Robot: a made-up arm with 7 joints.
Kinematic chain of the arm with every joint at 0, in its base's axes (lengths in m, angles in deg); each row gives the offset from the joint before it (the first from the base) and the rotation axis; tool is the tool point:
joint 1: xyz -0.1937 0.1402 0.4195 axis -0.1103 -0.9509 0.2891
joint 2: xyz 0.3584 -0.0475 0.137 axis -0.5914 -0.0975 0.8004
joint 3: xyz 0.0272 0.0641 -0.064 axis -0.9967 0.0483 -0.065
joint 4: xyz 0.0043 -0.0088 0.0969 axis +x
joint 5: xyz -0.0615 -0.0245 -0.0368 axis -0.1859 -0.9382 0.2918
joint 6: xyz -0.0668 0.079 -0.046 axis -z
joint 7: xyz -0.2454 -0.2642 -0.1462 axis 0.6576 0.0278 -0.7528
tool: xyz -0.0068 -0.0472 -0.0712
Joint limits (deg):
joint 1: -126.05..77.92
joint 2: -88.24..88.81
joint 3: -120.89..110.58
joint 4: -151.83..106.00
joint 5: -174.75..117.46
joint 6: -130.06..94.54
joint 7: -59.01..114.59
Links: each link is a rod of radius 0.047 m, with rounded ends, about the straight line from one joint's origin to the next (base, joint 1, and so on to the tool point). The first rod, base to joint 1, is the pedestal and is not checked.
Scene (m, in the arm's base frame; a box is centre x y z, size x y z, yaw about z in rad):
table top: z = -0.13
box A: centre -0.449 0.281 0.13 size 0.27 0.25 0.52 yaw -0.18
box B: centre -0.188 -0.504 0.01 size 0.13 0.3 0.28 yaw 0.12
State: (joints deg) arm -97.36 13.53 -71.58 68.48 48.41 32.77 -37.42
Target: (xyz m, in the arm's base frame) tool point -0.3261 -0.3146 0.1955
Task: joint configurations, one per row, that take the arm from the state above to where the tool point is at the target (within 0.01 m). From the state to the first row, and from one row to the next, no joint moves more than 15 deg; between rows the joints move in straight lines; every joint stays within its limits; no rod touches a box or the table.
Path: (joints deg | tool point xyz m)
1: -94.75 25.22 -63.45 65.72 37.33 36.84 -39.31 | 0.0316 0.3578 0.4145
2: -92.14 36.91 -55.32 62.97 26.25 40.91 -41.19 | -0.1058 0.2611 0.5451
3: -89.52 48.60 -47.20 60.21 15.17 44.98 -43.08 | -0.2111 0.0993 0.6107
4: -86.91 60.29 -39.07 57.45 4.09 49.04 -44.96 | -0.2501 -0.0863 0.6159
5: -76.77 66.41 -39.43 47.68 6.61 39.56 -44.49 | -0.3684 -0.1421 0.5147
6: -66.63 72.54 -39.79 37.90 9.14 30.08 -44.01 | -0.4021 -0.2270 0.3591
7: -56.48 78.66 -40.15 28.12 11.66 20.60 -43.54 | -0.3261 -0.3146 0.1955

